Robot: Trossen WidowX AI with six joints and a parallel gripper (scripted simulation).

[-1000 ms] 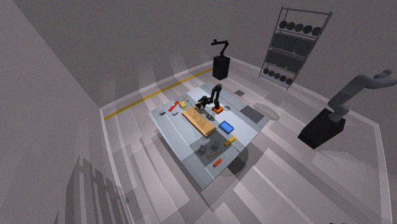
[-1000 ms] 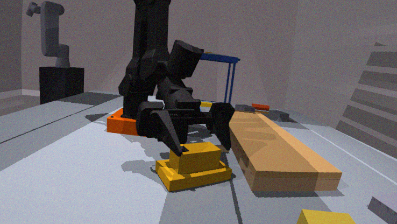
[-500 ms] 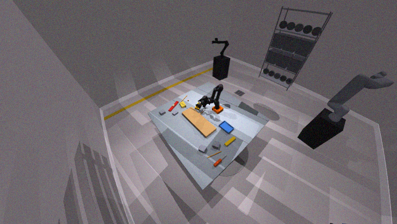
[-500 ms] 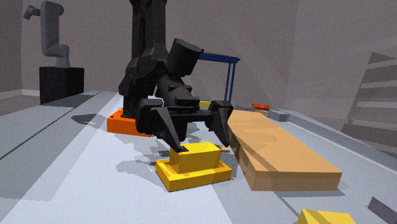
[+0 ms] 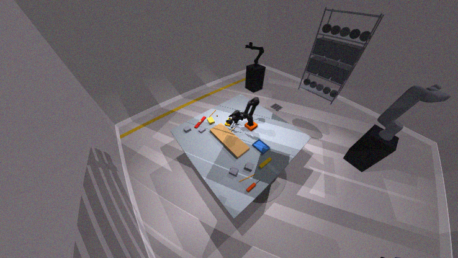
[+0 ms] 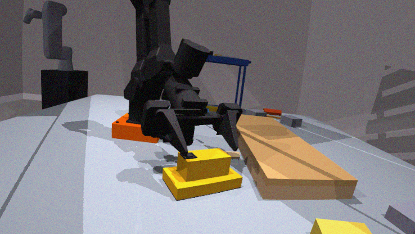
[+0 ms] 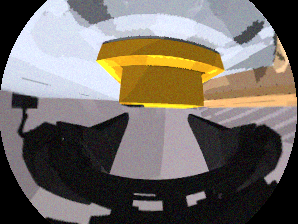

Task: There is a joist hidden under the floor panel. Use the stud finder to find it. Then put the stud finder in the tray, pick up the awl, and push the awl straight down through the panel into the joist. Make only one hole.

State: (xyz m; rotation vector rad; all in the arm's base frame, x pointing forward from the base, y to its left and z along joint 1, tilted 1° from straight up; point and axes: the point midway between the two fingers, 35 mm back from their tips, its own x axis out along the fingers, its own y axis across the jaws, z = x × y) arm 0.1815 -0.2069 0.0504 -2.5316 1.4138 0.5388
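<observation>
The yellow stud finder lies 30 mm behind my gripper tip, 10 mm to the left of it and 30 mm below it. Round my gripper tip: awl: 10 mm behind, 140 mm to the left, 60 mm below; then green square light: 40 mm behind, 10 mm below; then yellow block: 170 mm ahead, 160 mm to the right, 50 mm below.
</observation>
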